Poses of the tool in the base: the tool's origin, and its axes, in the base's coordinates. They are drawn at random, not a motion.
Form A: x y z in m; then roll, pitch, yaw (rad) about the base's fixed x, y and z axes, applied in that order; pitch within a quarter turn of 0, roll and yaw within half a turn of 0.
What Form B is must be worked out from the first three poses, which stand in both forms.
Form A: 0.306, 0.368, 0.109, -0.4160, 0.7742, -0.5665
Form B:
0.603, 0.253, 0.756
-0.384, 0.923, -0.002
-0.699, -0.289, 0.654
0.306, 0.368, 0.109

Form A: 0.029, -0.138, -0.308, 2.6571, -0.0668, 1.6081
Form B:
-0.037, 0.885, 0.463
0.997, 0.002, 0.076
0.067, 0.465, -0.883
0.029, -0.138, -0.308

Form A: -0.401, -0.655, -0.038, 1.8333, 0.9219, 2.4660
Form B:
-0.472, -0.438, 0.765
0.378, 0.684, 0.624
-0.797, 0.584, -0.157
-0.401, -0.655, -0.038

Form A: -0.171, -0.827, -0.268, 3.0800, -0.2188, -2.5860
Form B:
-0.829, -0.515, -0.217
-0.515, 0.855, -0.062
0.217, 0.060, -0.974
-0.171, -0.827, -0.268

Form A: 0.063, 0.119, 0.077, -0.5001, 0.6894, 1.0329
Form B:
0.395, -0.910, -0.126
0.663, 0.188, 0.725
-0.636, -0.370, 0.677
0.063, 0.119, 0.077

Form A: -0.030, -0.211, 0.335, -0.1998, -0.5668, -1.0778
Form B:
0.399, 0.914, -0.074
-0.743, 0.370, 0.558
0.537, -0.167, 0.827
-0.030, -0.211, 0.335

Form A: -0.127, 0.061, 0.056, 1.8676, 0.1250, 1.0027
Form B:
0.534, 0.311, 0.786
0.836, -0.057, -0.545
-0.125, 0.949, -0.290
-0.127, 0.061, 0.056

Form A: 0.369, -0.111, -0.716, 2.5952, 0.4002, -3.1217
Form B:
-0.921, -0.219, 0.322
-0.018, 0.850, 0.526
-0.390, 0.479, -0.787
0.369, -0.111, -0.716

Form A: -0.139, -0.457, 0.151, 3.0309, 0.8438, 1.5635
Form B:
0.005, 0.994, 0.105
0.665, 0.075, -0.743
-0.747, 0.073, -0.661
-0.139, -0.457, 0.151

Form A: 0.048, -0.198, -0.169, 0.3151, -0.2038, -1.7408
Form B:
-0.166, 0.948, -0.273
-0.965, -0.099, 0.242
0.202, 0.303, 0.931
0.048, -0.198, -0.169

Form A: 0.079, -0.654, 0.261, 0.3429, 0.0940, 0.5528
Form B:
0.847, -0.468, 0.252
0.523, 0.818, -0.240
-0.094, 0.335, 0.938
0.079, -0.654, 0.261

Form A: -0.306, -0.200, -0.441, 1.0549, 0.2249, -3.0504
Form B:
-0.971, -0.148, -0.189
-0.089, -0.509, 0.856
-0.223, 0.848, 0.481
-0.306, -0.200, -0.441

